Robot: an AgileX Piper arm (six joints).
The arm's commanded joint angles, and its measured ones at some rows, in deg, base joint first. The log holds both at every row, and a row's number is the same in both.
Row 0, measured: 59.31 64.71 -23.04 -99.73 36.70 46.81
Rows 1 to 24, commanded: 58.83 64.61 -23.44 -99.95 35.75 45.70; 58.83 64.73 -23.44 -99.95 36.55 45.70; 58.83 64.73 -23.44 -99.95 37.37 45.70; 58.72 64.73 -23.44 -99.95 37.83 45.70; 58.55 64.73 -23.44 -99.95 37.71 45.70; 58.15 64.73 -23.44 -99.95 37.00 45.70; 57.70 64.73 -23.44 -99.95 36.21 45.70; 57.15 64.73 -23.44 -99.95 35.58 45.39; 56.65 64.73 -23.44 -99.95 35.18 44.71; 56.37 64.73 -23.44 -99.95 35.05 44.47; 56.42 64.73 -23.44 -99.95 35.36 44.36; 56.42 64.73 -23.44 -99.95 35.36 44.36; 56.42 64.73 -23.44 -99.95 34.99 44.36; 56.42 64.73 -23.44 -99.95 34.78 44.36; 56.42 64.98 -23.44 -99.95 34.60 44.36; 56.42 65.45 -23.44 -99.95 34.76 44.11; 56.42 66.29 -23.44 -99.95 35.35 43.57; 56.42 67.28 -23.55 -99.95 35.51 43.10; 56.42 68.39 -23.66 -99.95 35.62 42.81; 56.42 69.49 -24.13 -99.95 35.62 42.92; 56.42 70.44 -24.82 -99.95 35.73 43.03; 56.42 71.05 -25.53 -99.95 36.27 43.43; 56.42 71.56 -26.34 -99.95 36.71 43.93; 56.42 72.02 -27.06 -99.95 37.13 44.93
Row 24, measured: 56.62 69.39 -24.73 -100.31 37.05 43.49
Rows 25 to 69, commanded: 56.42 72.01 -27.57 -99.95 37.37 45.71; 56.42 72.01 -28.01 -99.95 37.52 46.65; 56.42 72.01 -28.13 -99.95 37.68 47.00; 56.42 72.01 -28.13 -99.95 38.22 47.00; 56.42 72.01 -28.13 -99.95 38.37 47.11; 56.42 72.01 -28.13 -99.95 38.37 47.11; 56.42 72.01 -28.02 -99.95 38.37 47.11; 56.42 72.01 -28.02 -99.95 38.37 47.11; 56.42 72.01 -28.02 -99.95 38.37 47.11; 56.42 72.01 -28.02 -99.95 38.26 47.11; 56.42 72.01 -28.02 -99.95 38.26 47.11; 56.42 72.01 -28.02 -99.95 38.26 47.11; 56.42 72.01 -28.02 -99.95 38.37 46.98; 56.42 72.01 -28.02 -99.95 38.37 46.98; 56.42 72.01 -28.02 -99.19 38.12 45.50; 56.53 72.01 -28.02 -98.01 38.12 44.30; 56.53 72.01 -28.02 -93.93 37.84 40.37; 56.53 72.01 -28.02 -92.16 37.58 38.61; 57.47 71.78 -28.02 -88.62 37.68 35.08; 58.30 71.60 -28.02 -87.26 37.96 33.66; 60.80 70.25 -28.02 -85.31 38.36 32.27; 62.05 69.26 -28.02 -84.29 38.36 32.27; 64.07 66.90 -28.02 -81.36 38.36 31.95; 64.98 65.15 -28.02 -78.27 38.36 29.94; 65.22 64.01 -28.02 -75.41 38.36 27.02; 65.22 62.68 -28.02 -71.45 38.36 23.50; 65.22 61.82 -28.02 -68.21 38.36 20.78; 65.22 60.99 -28.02 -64.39 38.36 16.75; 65.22 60.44 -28.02 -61.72 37.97 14.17; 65.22 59.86 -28.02 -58.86 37.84 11.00; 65.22 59.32 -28.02 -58.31 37.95 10.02; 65.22 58.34 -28.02 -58.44 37.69 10.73; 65.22 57.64 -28.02 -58.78 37.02 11.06; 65.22 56.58 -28.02 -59.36 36.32 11.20; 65.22 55.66 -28.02 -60.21 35.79 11.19; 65.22 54.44 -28.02 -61.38 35.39 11.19; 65.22 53.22 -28.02 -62.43 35.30 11.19; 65.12 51.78 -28.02 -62.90 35.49 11.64; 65.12 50.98 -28.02 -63.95 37.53 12.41; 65.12 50.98 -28.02 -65.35 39.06 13.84; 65.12 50.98 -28.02 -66.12 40.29 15.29; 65.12 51.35 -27.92 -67.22 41.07 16.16; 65.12 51.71 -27.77 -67.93 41.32 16.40; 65.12 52.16 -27.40 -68.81 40.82 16.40; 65.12 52.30 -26.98 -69.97 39.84 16.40
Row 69, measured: 65.15 51.48 -27.88 -66.42 40.09 14.88
